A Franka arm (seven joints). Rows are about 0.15 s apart.
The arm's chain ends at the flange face. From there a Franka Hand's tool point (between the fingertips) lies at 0.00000 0.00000 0.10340 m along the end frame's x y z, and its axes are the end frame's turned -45 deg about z.
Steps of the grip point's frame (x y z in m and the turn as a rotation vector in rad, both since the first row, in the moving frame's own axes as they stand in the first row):
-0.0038 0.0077 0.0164 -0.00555 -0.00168 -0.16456
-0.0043 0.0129 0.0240 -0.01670 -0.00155 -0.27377
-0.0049 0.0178 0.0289 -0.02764 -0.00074 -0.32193
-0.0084 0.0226 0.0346 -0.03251 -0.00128 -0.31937
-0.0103 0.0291 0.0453 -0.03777 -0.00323 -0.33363
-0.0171 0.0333 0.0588 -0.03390 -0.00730 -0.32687
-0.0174 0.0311 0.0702 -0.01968 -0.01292 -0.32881
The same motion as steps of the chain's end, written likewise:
0.0024 0.0076 0.0164 -0.00511 0.00274 -0.16456
0.0048 0.0110 0.0240 -0.01290 0.01071 -0.27377
0.0069 0.0143 0.0289 -0.02007 0.01902 -0.32193
0.0074 0.0199 0.0347 -0.02389 0.02208 -0.31937
0.0103 0.0253 0.0454 -0.02899 0.02442 -0.33363
0.0091 0.0330 0.0589 -0.02913 0.01881 -0.32687
0.0088 0.0320 0.0702 -0.02305 0.00478 -0.32881

